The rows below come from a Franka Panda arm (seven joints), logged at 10 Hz.
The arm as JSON. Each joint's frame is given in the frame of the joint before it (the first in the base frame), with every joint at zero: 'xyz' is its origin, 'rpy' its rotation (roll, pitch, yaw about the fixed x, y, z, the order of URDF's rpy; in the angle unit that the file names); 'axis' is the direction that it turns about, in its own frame. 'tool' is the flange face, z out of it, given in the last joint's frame.
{
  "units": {
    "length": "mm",
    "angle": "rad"
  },
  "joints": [
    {
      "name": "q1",
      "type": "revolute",
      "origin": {
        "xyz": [
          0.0,
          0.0,
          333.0
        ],
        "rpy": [
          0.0,
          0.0,
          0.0
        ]
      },
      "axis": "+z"
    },
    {
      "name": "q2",
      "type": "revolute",
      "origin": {
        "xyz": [
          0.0,
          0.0,
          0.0
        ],
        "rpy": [
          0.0,
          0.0,
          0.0
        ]
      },
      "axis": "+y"
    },
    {
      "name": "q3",
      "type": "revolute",
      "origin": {
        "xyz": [
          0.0,
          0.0,
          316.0
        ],
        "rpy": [
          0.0,
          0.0,
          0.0
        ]
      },
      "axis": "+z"
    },
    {
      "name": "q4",
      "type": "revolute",
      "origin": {
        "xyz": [
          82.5,
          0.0,
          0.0
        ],
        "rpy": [
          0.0,
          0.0,
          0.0
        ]
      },
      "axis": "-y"
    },
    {
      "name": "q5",
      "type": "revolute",
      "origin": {
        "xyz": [
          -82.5,
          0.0,
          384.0
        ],
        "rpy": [
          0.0,
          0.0,
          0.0
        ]
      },
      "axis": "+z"
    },
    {
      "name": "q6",
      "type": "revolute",
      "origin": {
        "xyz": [
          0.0,
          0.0,
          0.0
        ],
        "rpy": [
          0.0,
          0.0,
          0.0
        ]
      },
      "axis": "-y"
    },
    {
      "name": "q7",
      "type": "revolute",
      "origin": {
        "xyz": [
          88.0,
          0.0,
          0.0
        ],
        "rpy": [
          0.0,
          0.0,
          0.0
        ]
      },
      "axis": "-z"
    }
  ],
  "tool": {
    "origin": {
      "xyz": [
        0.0,
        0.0,
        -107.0
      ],
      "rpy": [
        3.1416,
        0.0,
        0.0
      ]
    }
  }
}
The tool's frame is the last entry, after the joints.
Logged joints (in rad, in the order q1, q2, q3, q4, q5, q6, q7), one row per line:
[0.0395, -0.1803, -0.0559, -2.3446, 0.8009, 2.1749, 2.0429]
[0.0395, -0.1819, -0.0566, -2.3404, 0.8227, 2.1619, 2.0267]
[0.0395, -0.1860, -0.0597, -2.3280, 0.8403, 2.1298, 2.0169]
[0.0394, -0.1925, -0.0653, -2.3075, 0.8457, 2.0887, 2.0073]
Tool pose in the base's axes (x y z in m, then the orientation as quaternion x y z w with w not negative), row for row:
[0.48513, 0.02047, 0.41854, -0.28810, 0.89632, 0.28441, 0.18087]
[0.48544, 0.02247, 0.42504, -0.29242, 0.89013, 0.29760, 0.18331]
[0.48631, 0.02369, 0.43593, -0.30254, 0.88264, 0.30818, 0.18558]
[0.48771, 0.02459, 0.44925, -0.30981, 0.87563, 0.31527, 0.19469]
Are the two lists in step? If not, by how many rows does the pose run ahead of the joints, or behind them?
The pose runs 1 row ahead of the joints: the pose in row i belongs to the joints in row i + 1.
